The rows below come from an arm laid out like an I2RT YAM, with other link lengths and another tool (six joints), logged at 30 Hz.
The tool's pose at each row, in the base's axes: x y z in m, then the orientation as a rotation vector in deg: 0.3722, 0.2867, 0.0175, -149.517, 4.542, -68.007; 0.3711, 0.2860, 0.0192, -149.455, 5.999, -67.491; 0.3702, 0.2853, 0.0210, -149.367, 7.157, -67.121; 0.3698, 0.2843, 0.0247, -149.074, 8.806, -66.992; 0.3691, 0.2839, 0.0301, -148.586, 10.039, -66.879; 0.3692, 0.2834, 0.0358, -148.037, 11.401, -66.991; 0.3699, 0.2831, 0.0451, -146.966, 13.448, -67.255; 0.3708, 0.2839, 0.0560, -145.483, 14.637, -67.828; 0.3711, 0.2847, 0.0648, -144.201, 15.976, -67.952; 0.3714, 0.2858, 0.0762, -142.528, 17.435, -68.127; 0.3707, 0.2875, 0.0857, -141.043, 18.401, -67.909; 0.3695, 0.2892, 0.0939, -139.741, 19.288, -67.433; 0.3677, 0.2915, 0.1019, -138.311, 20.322, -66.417
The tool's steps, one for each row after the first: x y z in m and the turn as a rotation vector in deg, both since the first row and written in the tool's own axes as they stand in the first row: 0.0006, 0.0001, -0.0020, -0.234, -0.172, 1.042; 0.0015, 0.0003, -0.0040, -0.409, -0.274, 1.871; 0.0041, 0.0002, -0.0068, -0.656, -0.121, 3.011; 0.0076, -0.0009, -0.0108, -0.620, 0.053, 3.966; 0.0119, -0.0019, -0.0144, -0.657, 0.400, 4.963; 0.0193, -0.0041, -0.0198, -0.561, 1.052, 6.528; 0.0277, -0.0077, -0.0258, 0.060, 1.936, 7.656; 0.0342, -0.0108, -0.0309, 0.588, 2.500, 8.918; 0.0426, -0.0149, -0.0376, 1.359, 3.225, 10.391; 0.0488, -0.0192, -0.0437, 2.276, 3.603, 11.610; 0.0537, -0.0231, -0.0493, 3.148, 3.758, 12.785; 0.0580, -0.0275, -0.0552, 4.233, 3.612, 14.256
